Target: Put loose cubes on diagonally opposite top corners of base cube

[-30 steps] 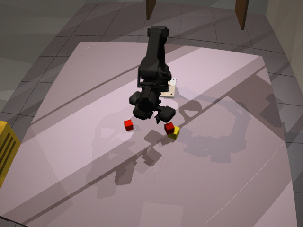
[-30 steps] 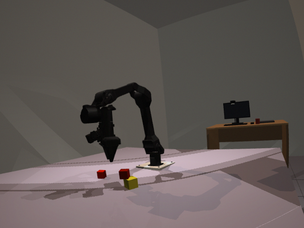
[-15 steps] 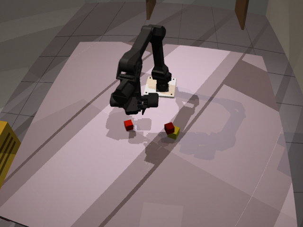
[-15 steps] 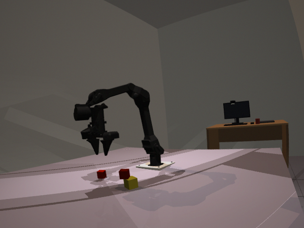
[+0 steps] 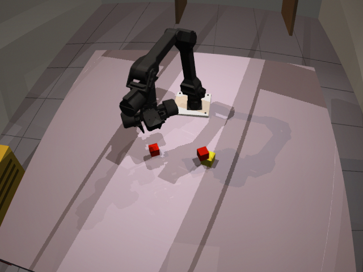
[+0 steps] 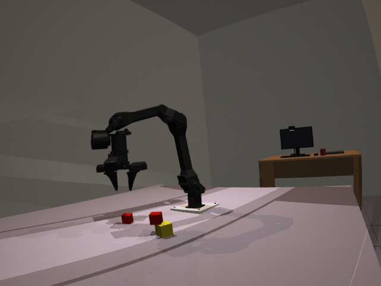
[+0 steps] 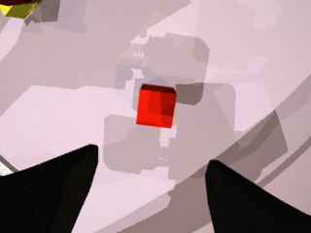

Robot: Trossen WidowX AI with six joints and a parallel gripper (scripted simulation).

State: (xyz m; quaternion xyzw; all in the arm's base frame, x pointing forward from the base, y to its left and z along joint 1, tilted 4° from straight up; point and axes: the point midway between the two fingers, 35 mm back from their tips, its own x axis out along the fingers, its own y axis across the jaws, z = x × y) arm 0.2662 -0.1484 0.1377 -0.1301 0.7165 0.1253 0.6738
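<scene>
The yellow base cube lies 4 cm ahead of my gripper tip, 20 cm to the left of it and 11 cm below it.
</scene>
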